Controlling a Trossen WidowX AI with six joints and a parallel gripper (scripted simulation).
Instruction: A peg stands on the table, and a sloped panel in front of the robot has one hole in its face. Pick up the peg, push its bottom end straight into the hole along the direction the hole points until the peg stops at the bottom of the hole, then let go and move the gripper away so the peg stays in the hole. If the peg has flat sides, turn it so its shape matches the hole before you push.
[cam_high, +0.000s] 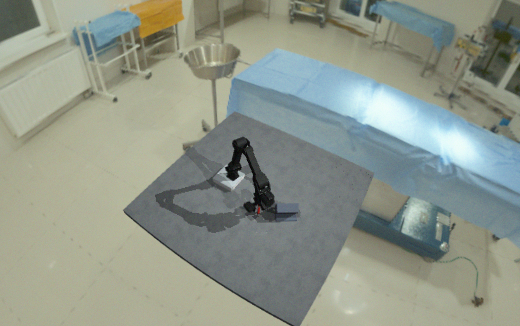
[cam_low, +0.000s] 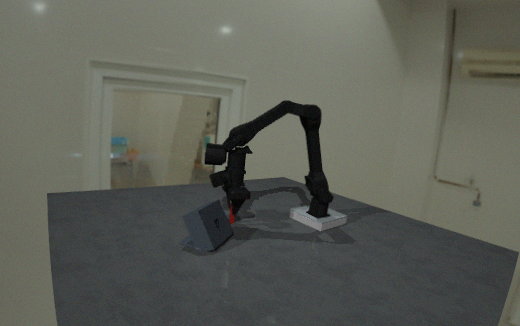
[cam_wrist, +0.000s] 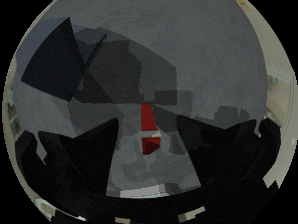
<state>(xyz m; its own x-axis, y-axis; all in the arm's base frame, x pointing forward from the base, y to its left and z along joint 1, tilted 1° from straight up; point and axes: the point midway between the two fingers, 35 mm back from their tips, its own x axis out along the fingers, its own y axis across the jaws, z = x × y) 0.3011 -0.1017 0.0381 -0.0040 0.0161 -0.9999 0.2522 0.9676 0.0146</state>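
Right now the dark panel is 130 mm ahead of my gripper tip, 110 mm to the left of it and 10 mm above it. Round my gripper tip: thin red peg 20 mm above.
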